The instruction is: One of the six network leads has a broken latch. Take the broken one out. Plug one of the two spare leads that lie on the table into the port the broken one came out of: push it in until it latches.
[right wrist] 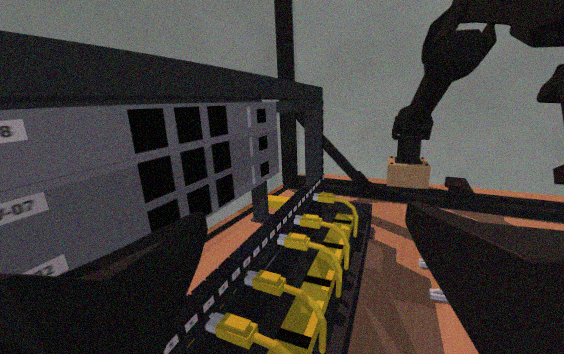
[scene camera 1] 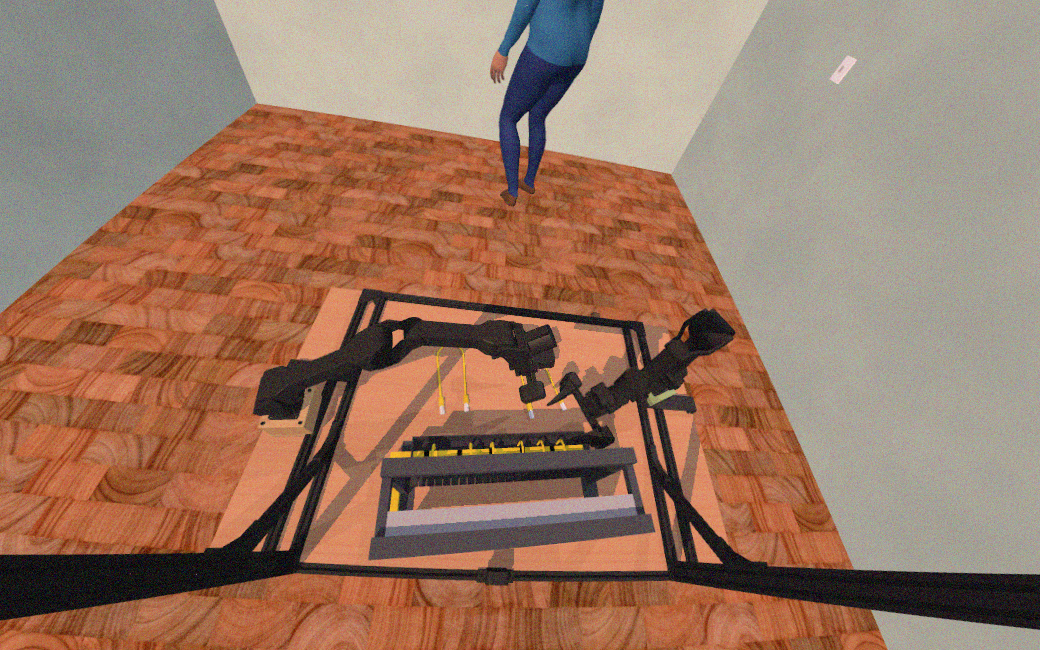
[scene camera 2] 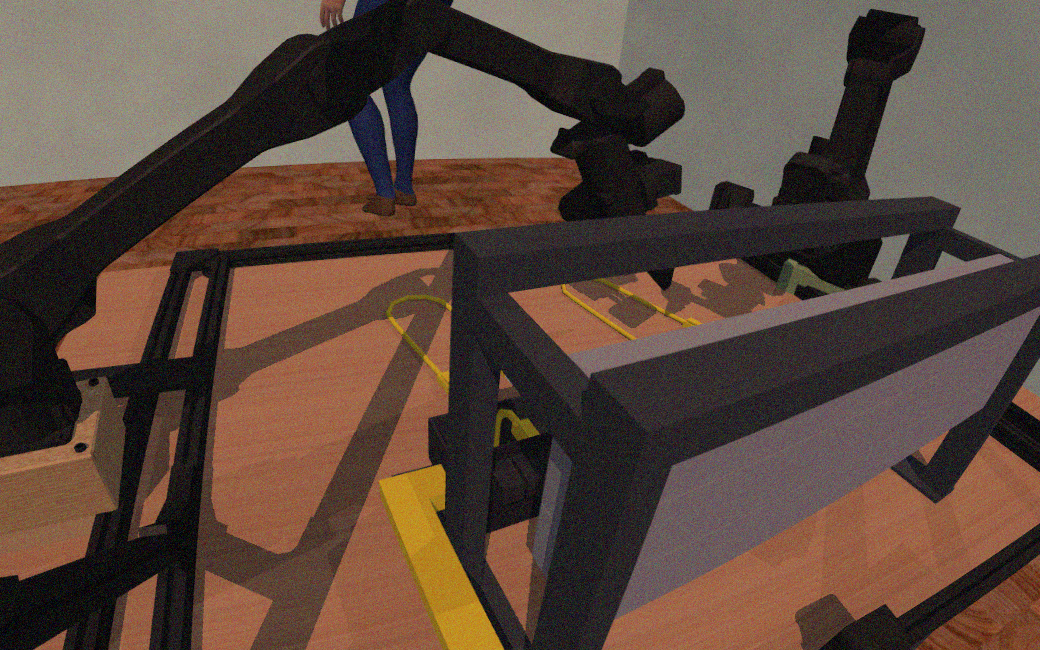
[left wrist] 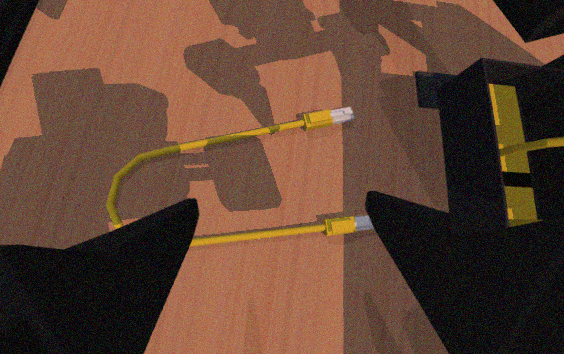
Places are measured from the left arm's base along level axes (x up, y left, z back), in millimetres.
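Where they show: left gripper, fingertip midpoint: (scene camera 1: 537, 378) (left wrist: 283, 203); right gripper, fingertip midpoint: (right wrist: 305, 216) (scene camera 1: 556, 422); left arm's base at its link origin: (right wrist: 407, 161) (scene camera 1: 287, 406) (scene camera 2: 33, 424); right arm's base at its link origin: (scene camera 1: 655, 384).
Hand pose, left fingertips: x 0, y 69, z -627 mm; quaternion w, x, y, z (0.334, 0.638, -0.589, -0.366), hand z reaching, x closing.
Observation:
Each offset is from my left fingertips to the top centre of the thing. "spot": to the spot under its first point.
Two yellow U-shaped spare leads lie on the table: one {spot: dy +47, dx -73, dz +202 mm} (scene camera 1: 464, 375) (scene camera 2: 410, 344) at the left, the other {spot: dy +35, dx -73, dz -63 mm} (left wrist: 240, 135) under my left gripper. Its clear-tipped plugs show in the left wrist view, an upper plug {spot: dy -35, dx -66, dz -79 mm} (left wrist: 318, 120) and a lower plug {spot: dy -54, dx -66, dz +15 mm} (left wrist: 340, 226), the lower one's tip partly behind a finger. My left gripper (scene camera 1: 533, 392) (left wrist: 283, 203) is open above it, holding nothing. My right gripper (scene camera 1: 569, 423) (right wrist: 305, 216) is open and empty at the right end of the port strip. Several yellow leads, including a near plug {spot: dy -214, dx +13, dz +6 mm} (right wrist: 236, 330), sit in the black port strip. Which latch is broken cannot be told.
A dark rack frame {dy -266, dx +184, dz +108 mm} (scene camera 1: 506, 462) (scene camera 2: 471, 398) stands over the port strip, with a grey panel (right wrist: 75, 155) beside the right fingers. A yellow bar {spot: dy -253, dx -38, dz +358 mm} (scene camera 2: 441, 551) juts from its left end. The two grippers are close together in scene camera 1. A person (scene camera 1: 536, 99) stands behind the table.

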